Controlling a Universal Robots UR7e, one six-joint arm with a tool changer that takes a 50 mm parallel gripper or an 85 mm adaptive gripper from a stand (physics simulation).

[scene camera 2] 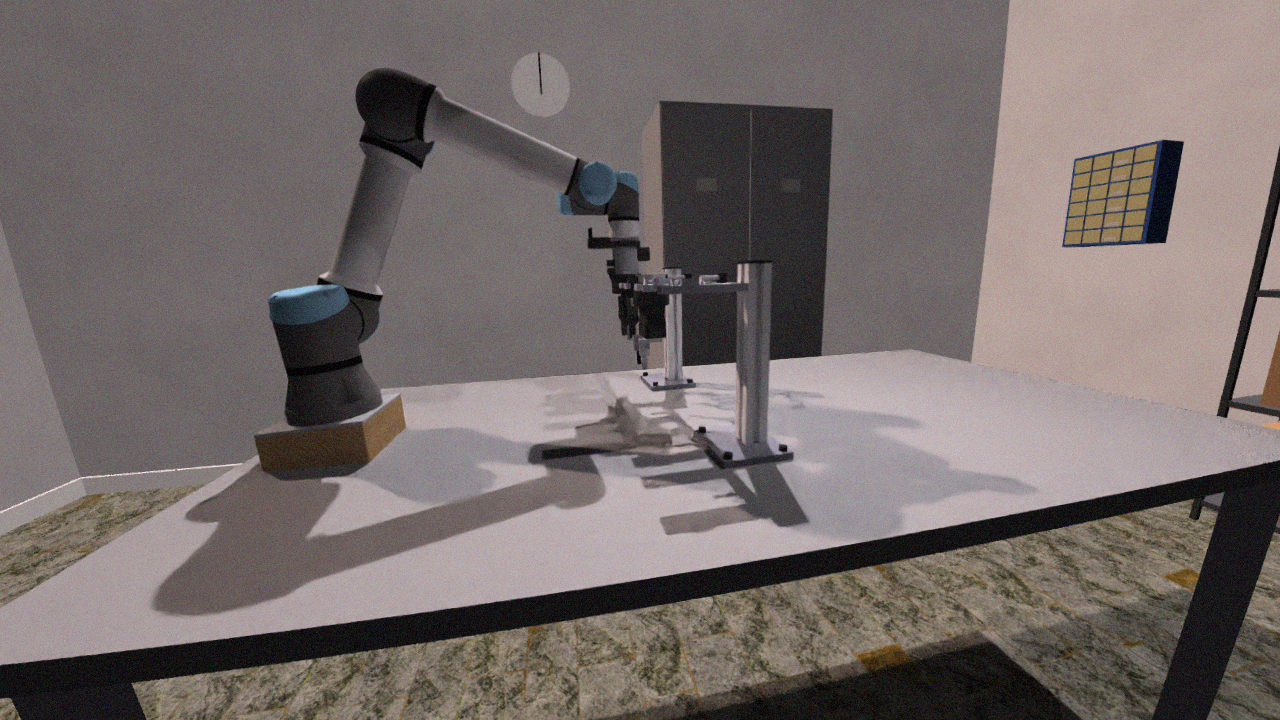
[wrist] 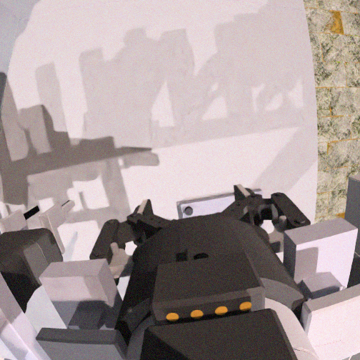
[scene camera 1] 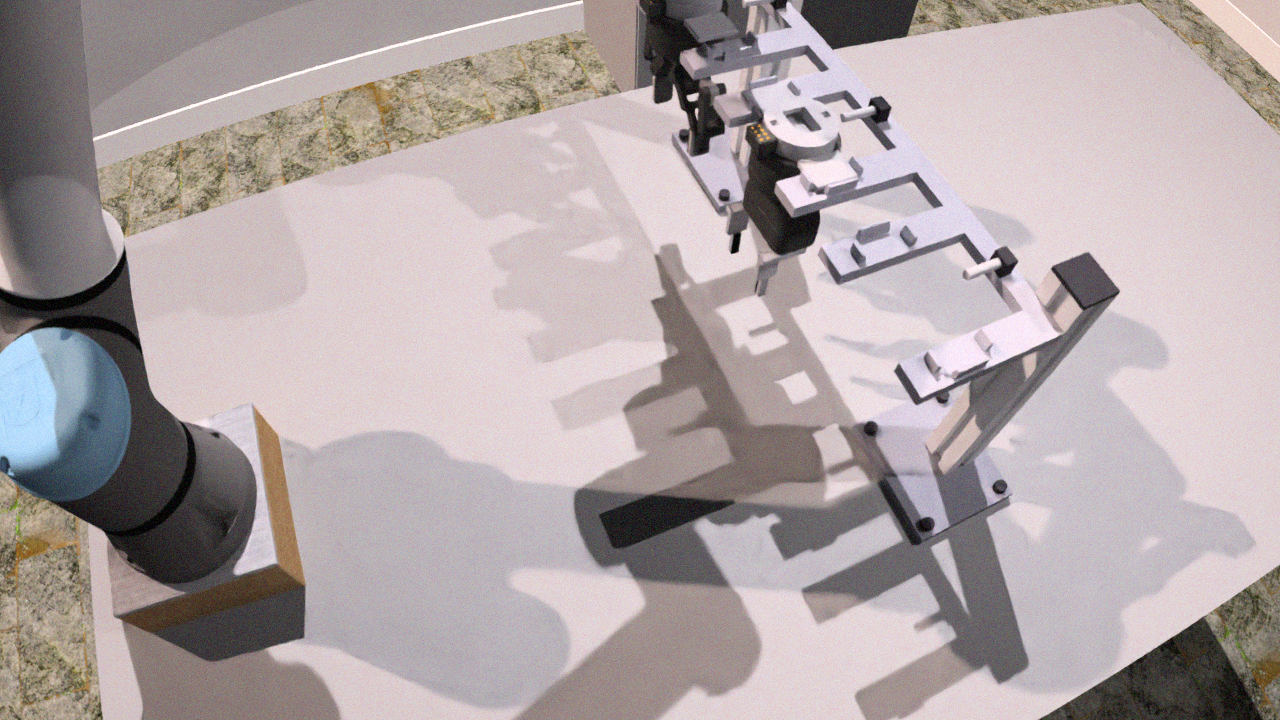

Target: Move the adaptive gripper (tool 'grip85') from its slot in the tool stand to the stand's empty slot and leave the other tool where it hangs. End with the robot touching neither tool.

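Pixels of known places: hand at its tool point: (scene camera 2: 625, 266); arm's base at its link origin: (scene camera 2: 337, 411) (scene camera 1: 187, 506).
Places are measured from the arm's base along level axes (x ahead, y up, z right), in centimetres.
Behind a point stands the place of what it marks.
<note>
The tool stand (scene camera 1: 1011, 344) @[y 21.1, x 67.7, z 17.3 cm] (scene camera 2: 753, 358) @[y 8.9, x 73.8, z 17.7 cm] (wrist: 332, 320) has three slots in a row. The black adaptive gripper (scene camera 1: 681, 116) (scene camera 2: 631, 331) (wrist: 192, 200) is on the arm's wrist, upright at the far slot, between two tines. Its fingers stand wide apart with nothing between them in the wrist view. Whether its plate rests on the tines is hidden. The parallel gripper (scene camera 1: 781, 210) (scene camera 2: 651, 315) (wrist: 30, 255) hangs in the middle slot beside it, its pale coupling disc bare on top. The near slot, between the tine with clips (scene camera 1: 890, 250) @[y 21.1, x 62.8, z 6.8 cm] and the nearest tine, is empty.
The arm's base stands on a wooden block (scene camera 1: 284, 510) @[y -4.8, x 8.2, z 0.9 cm] (scene camera 2: 384, 429) @[y -3.9, x 8.2, z 0.9 cm] at the left of the table (scene camera 1: 429, 232) @[y -7.1, x 29.2, z -31.0 cm] (scene camera 2: 501, 546) @[y -7.1, x 35.6, z 36.3 cm]. Two locating pins (scene camera 1: 881, 109) @[y 22.6, x 69.0, z -6.3 cm] (scene camera 1: 1004, 261) @[y 22.7, x 70.2, z 11.3 cm] stick out from the stand's rail. A dark cabinet (scene camera 2: 702, 188) stands behind the table.
</note>
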